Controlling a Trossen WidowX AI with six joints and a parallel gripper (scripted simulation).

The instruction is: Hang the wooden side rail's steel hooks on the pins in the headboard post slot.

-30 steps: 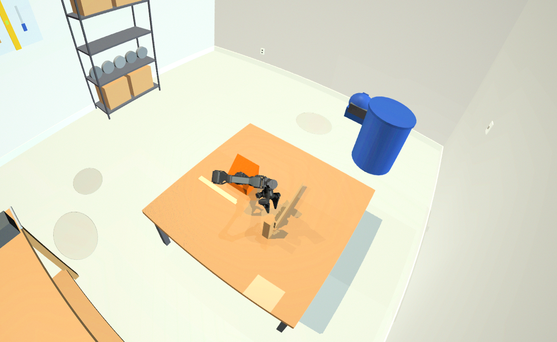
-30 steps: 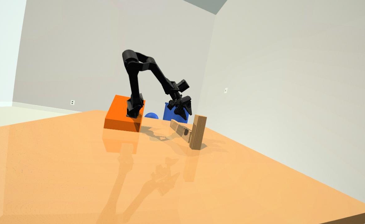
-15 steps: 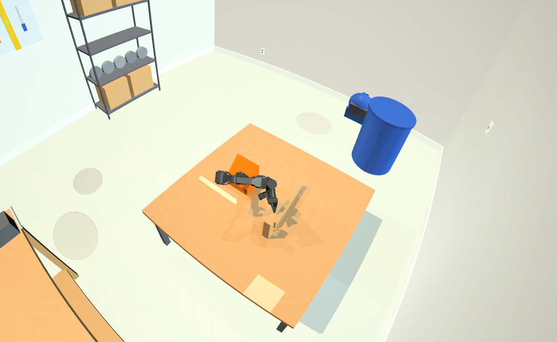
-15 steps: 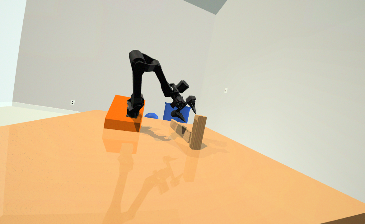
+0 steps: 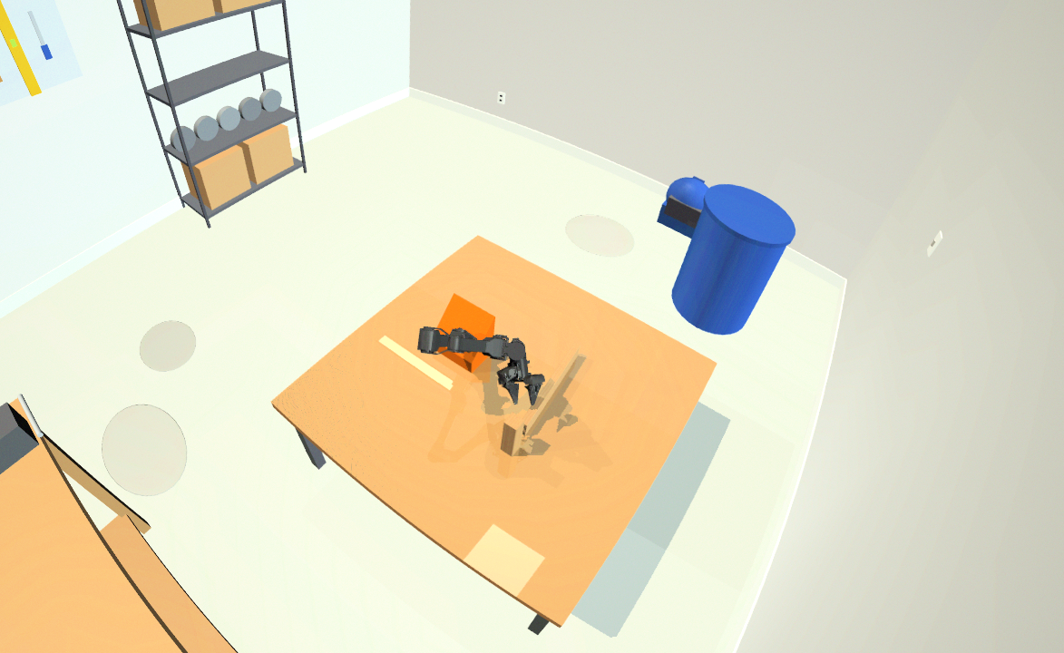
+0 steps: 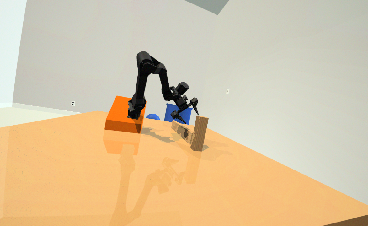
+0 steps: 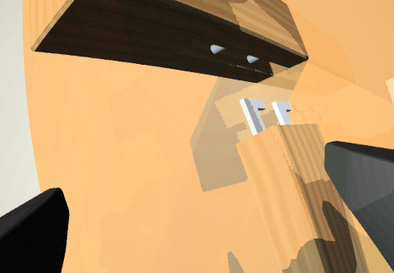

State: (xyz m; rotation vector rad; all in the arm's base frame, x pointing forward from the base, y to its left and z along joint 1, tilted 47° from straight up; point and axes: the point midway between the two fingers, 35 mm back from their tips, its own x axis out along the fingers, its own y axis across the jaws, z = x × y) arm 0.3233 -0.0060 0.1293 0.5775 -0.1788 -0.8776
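My gripper tip is 9 cm to the left of the headboard post, 6 cm above it and 2 cm short of it.
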